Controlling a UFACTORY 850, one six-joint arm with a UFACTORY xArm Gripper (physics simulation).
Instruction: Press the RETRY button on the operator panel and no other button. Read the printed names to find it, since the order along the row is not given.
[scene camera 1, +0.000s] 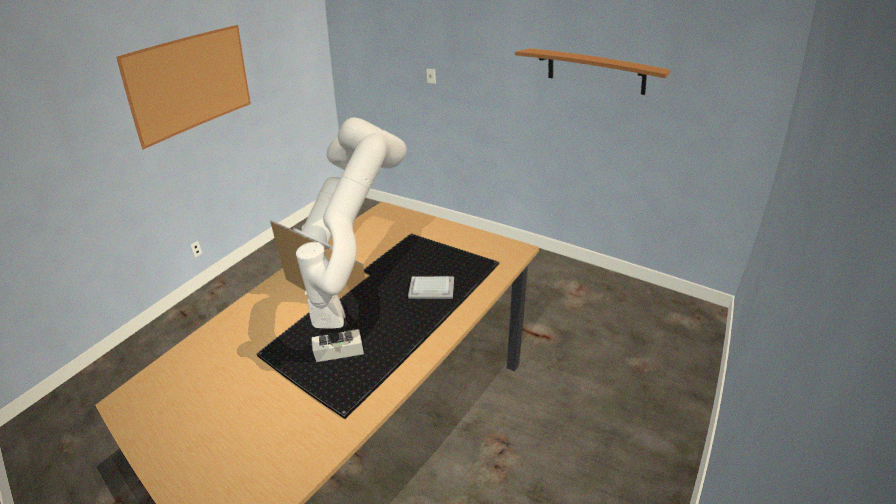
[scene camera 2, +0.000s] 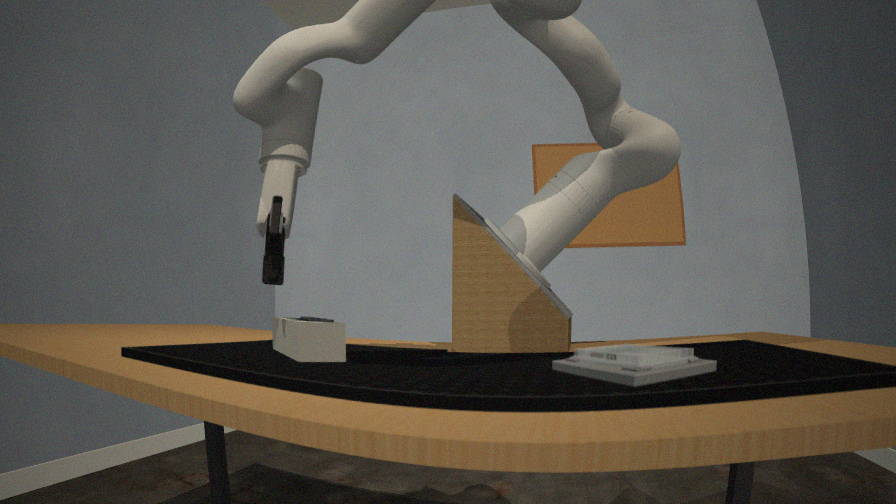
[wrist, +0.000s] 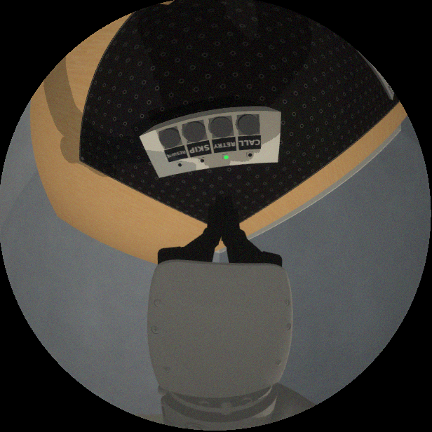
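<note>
The operator panel (scene camera 1: 338, 351) (scene camera 2: 322, 342) (wrist: 270, 150) is a pale box on the black mat. In the wrist view its names appear upside down: RESUME, SKIP, RETRY and CALL from left to right. The RETRY button (wrist: 221, 127) is dark and round, between the SKIP button (wrist: 194, 131) and the CALL button (wrist: 248, 124). The RESUME button (wrist: 169, 136) is at the left end. A small lamp (wrist: 226, 157) by the RETRY name is lit green; the other lamps are dark. My gripper (scene camera 2: 273, 282) (wrist: 221, 204) is shut and empty, above the panel and apart from it.
A flat grey-white tray-like object (scene camera 1: 431, 287) (scene camera 2: 632, 365) lies on the black perforated mat (scene camera 1: 388, 351) (scene camera 2: 438, 388). The arm's wooden mount (scene camera 1: 291, 257) (scene camera 2: 488, 300) stands on the wooden table (scene camera 1: 187, 401) behind the mat.
</note>
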